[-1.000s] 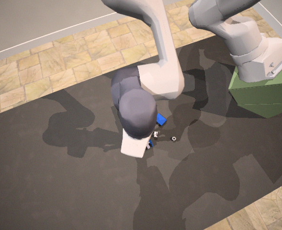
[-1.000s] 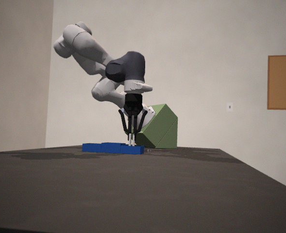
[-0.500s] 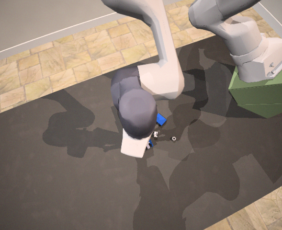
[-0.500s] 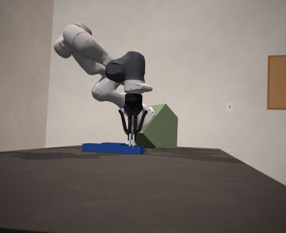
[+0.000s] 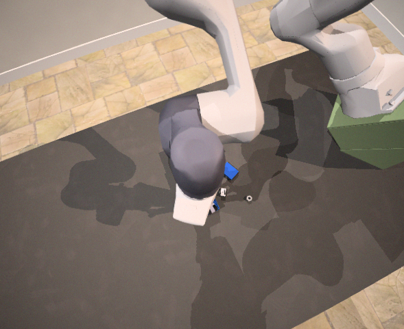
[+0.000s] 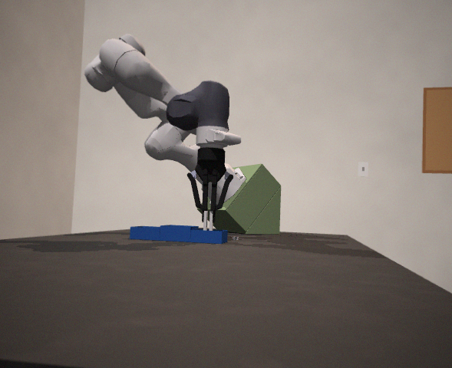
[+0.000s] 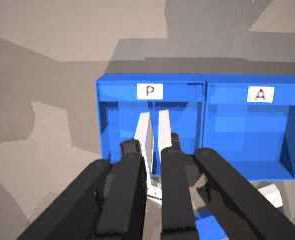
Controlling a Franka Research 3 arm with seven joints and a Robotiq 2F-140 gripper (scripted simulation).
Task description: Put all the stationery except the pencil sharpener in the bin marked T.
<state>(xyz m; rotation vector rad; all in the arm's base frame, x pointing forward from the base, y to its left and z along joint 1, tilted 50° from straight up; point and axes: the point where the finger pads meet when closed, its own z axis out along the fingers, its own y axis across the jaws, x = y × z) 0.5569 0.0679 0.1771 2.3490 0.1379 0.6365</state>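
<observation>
Right now the black-and-white block is 12 cm behind my hand, 10 cm to the right of it and 4 cm below it. Also, from my hand: nut: 13 cm behind, 8 cm to the left, 5 cm below; then blue bin: 8 cm to the right, 3 cm below, 2 cm behind; then flat blue block: 14 cm behind, 5 cm below, 3 cm to the right.
</observation>
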